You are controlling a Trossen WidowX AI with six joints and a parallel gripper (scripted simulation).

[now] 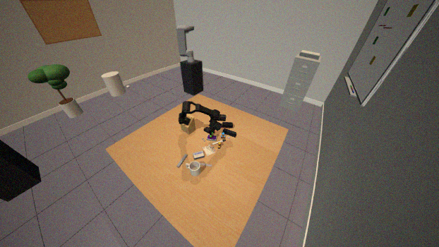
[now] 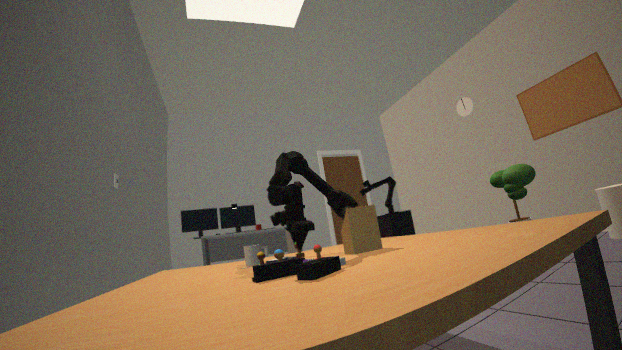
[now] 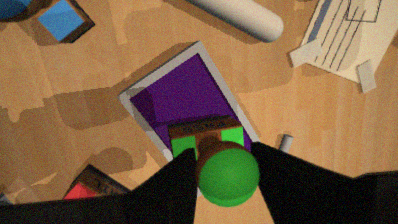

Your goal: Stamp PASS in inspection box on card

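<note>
Now: gripper tip 50 mm above the purple ink pad. From my gripper tip the other things lie so: blue-faced stamp (80 mm ahead, 80 mm to the left, 40 mm below); green-knobbed pass stamp (20 mm below); white cylinder (100 mm ahead, 20 mm to the left, 50 mm below).
</note>
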